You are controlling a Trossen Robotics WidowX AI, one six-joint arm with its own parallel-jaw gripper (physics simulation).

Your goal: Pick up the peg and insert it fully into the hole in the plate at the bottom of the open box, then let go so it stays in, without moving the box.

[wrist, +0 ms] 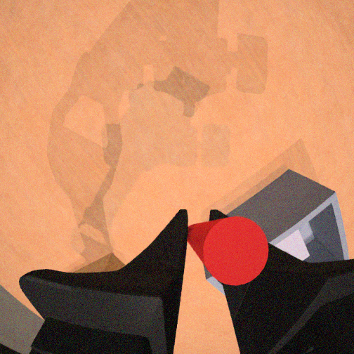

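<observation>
The red peg [235,250] is held between the two black fingers of my gripper [197,215], low in the wrist view, with its round end toward the camera. My gripper is shut on it. The open grey box [287,200] is at the lower right, behind the peg and the right finger, which cover much of it. Part of the pale plate [291,244] shows inside the box. The hole in the plate does not show. The peg's far end points away from the box, toward the gap between the fingertips.
A brown block [111,261] shows partly behind the left finger at the lower left. A grey shape [14,317] is at the bottom left edge. Shadows of the arm lie across the orange-tan table top [280,120].
</observation>
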